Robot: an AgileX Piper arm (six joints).
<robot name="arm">
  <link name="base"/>
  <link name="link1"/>
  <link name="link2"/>
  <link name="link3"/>
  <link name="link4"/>
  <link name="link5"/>
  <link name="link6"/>
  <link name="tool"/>
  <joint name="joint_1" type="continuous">
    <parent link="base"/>
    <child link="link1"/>
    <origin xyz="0 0 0.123" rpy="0 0 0"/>
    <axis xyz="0 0 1"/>
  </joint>
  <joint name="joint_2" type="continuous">
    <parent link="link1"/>
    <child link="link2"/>
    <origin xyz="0 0 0" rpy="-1.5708 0 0"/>
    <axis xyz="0 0 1"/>
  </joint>
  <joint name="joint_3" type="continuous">
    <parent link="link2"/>
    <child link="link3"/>
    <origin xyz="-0.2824 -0.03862 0" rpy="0 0 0"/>
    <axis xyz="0 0 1"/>
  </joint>
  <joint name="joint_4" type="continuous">
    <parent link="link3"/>
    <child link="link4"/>
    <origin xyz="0.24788 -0.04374 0" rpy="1.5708 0 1.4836"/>
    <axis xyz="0 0 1"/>
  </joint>
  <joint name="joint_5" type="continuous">
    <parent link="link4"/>
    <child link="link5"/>
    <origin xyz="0 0 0" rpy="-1.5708 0 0"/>
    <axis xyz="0 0 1"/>
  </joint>
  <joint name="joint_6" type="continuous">
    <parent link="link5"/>
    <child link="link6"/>
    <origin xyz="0 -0.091 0" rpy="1.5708 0 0"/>
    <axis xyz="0 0 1"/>
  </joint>
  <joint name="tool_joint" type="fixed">
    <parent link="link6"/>
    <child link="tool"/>
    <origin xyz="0 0 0" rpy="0 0 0"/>
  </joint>
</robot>
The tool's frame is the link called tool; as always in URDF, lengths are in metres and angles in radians. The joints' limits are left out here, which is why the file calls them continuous.
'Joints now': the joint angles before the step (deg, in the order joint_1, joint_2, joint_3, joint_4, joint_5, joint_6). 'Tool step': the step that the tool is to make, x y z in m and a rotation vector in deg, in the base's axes. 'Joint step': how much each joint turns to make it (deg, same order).
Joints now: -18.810 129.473 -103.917 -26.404 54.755 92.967
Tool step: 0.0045 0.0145 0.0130 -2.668 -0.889 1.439
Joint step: 2.249 -1.411 0.056 -2.911 0.449 1.829
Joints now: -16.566 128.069 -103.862 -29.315 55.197 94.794
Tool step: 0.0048 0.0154 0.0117 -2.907 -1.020 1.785
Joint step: 2.390 -1.200 0.057 -3.245 0.187 1.824
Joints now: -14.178 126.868 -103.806 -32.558 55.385 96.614
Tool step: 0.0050 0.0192 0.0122 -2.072 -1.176 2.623
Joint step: 2.676 -1.293 -0.013 -2.109 0.068 0.786
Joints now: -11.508 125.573 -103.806 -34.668 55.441 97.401
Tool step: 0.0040 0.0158 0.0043 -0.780 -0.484 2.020
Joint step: 2.077 -0.451 0.008 -0.843 0.000 0.368
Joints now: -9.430 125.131 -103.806 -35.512 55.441 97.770
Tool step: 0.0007 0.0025 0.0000 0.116 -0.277 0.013
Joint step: 0.308 -0.010 0.023 -0.005 -0.079 0.425
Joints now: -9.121 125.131 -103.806 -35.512 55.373 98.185
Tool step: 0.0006 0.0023 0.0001 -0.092 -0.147 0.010
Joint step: 0.318 0.007 -0.003 -0.221 0.050 0.426
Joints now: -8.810 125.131 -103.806 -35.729 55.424 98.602
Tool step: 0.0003 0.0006 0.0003 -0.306 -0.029 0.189
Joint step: 0.118 -0.009 0.010 -0.346 -0.052 0.070
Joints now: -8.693 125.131 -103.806 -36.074 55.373 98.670
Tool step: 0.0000 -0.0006 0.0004 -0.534 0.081 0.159
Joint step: 0.000 -0.007 0.017 -0.567 -0.009 0.007
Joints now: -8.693 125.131 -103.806 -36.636 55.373 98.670
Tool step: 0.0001 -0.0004 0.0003 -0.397 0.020 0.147
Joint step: 0.004 0.000 0.008 -0.425 -0.054 0.010
